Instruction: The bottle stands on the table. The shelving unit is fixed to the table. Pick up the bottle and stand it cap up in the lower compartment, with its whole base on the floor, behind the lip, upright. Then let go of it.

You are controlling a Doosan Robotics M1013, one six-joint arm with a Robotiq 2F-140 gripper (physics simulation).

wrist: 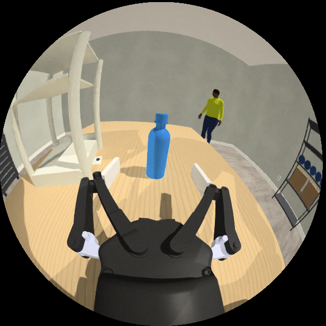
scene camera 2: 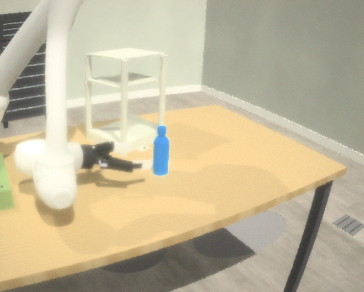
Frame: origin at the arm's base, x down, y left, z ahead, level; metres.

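Seen in the pictures: gripper, fingertip midpoint: (scene camera 2: 140, 155).
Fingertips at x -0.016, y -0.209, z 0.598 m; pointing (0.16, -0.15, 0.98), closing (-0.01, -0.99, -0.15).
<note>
Pixels of each thing's top centre, then the offset from my fingertips to it. Level surfaces: height alone.
- blue bottle, top centre: (scene camera 2: 162, 127) dx -0.087, dy -0.014, dz +0.073 m
- table, surface height: dx +0.075 m
- cream shelving unit, top centre: (scene camera 2: 125, 52) dx -0.292, dy +0.297, dz +0.121 m
The blue bottle (scene camera 2: 160, 154) (wrist: 157, 154) stands upright on the table (scene camera 2: 240, 165) (wrist: 45, 225), cap up. My gripper (scene camera 2: 135, 155) (wrist: 155, 166) is open and empty, held low and roughly level above the table, with its white pads pointing towards the bottle. In the wrist view the bottle appears centred between the two pads, just ahead of them. The cream shelving unit (scene camera 2: 124, 100) (wrist: 75, 100) stands behind the gripper in the scene view and to the left in the wrist view. Its lower compartment has a floor with a low lip around it.
A green block (scene camera 2: 5, 187) shows at the left edge of the scene view. A small light plate with a dark dot (wrist: 98, 160) lies beside the unit's base. A person in a yellow top (wrist: 214, 109) stands beyond the table. A black rack (wrist: 286, 209) stands at the far right.
</note>
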